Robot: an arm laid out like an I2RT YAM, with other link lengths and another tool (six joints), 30 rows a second.
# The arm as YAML. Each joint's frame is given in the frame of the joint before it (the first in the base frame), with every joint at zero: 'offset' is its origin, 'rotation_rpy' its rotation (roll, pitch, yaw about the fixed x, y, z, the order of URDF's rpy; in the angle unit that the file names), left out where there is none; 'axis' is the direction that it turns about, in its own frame. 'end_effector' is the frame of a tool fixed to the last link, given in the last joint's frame.
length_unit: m
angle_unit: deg
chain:
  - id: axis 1
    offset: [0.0, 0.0, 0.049]
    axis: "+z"
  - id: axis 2
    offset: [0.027, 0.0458, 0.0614]
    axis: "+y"
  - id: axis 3
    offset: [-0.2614, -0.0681, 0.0]
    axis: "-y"
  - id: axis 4
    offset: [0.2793, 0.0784, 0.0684]
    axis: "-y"
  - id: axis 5
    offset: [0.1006, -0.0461, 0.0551]
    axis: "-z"
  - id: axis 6
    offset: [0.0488, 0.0, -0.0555]
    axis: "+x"
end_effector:
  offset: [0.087, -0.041, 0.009]
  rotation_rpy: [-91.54, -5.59, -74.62]
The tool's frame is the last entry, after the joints.
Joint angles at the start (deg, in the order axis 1, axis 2, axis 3, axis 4, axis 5, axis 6):
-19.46 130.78 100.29 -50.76 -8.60 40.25
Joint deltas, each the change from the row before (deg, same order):
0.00 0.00 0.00 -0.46 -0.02 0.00
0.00 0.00 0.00 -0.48 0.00 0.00
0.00 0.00 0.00 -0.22 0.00 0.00
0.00 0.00 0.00 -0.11 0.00 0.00
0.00 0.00 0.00 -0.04 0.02 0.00
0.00 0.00 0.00 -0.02 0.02 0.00
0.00 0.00 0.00 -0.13 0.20 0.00
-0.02 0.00 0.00 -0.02 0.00 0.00
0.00 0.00 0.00 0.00 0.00 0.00
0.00 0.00 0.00 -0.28 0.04 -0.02
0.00 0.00 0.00 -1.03 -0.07 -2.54
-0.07 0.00 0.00 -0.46 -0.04 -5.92
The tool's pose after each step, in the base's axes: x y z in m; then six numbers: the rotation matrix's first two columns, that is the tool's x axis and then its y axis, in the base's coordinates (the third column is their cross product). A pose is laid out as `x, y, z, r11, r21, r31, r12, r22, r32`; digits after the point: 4 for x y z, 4 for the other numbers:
0.4580, -0.1685, -0.0152, -0.7062, -0.5425, -0.4549, -0.5946, 0.8033, -0.0349
0.4561, -0.1679, -0.0154, -0.7098, -0.5412, -0.4508, -0.5948, 0.8034, -0.0280
0.4552, -0.1676, -0.0154, -0.7114, -0.5407, -0.4489, -0.5949, 0.8034, -0.0248
0.4548, -0.1674, -0.0154, -0.7123, -0.5404, -0.4480, -0.5950, 0.8034, -0.0232
0.4546, -0.1674, -0.0154, -0.7126, -0.5404, -0.4474, -0.5949, 0.8034, -0.0228
0.4545, -0.1674, -0.0154, -0.7128, -0.5404, -0.4470, -0.5949, 0.8035, -0.0227
0.4538, -0.1677, -0.0154, -0.7146, -0.5412, -0.4432, -0.5946, 0.8037, -0.0228
0.4537, -0.1678, -0.0154, -0.7149, -0.5409, -0.4431, -0.5944, 0.8039, -0.0225
0.4537, -0.1678, -0.0154, -0.7149, -0.5409, -0.4431, -0.5944, 0.8039, -0.0225
0.4525, -0.1675, -0.0154, -0.7169, -0.5407, -0.4401, -0.5947, 0.8038, -0.0189
0.4498, -0.1673, -0.0155, -0.6978, -0.5715, -0.4317, -0.6294, 0.7770, -0.0112
0.4511, -0.1699, -0.0154, -0.6352, -0.6435, -0.4272, -0.7041, 0.7097, -0.0220

